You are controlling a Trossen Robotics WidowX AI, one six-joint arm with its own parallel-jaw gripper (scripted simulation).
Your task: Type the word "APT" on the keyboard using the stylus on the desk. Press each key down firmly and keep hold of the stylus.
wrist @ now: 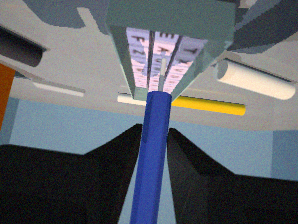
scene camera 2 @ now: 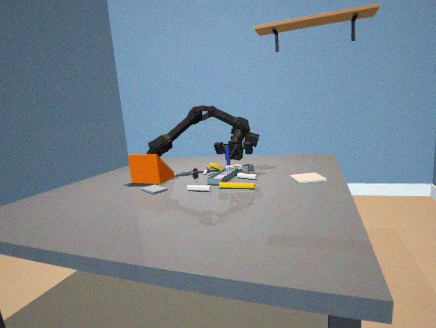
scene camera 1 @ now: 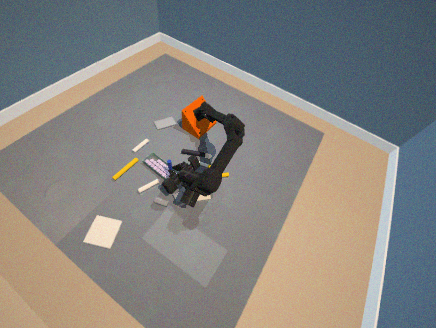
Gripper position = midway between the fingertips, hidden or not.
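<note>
My gripper [wrist: 155, 131] is in sight, and so is a yellow bar [wrist: 223, 107]. There is a white square pad [scene camera 1: 103, 231] as well, though in the wrist view the pad is out of frame.
</note>
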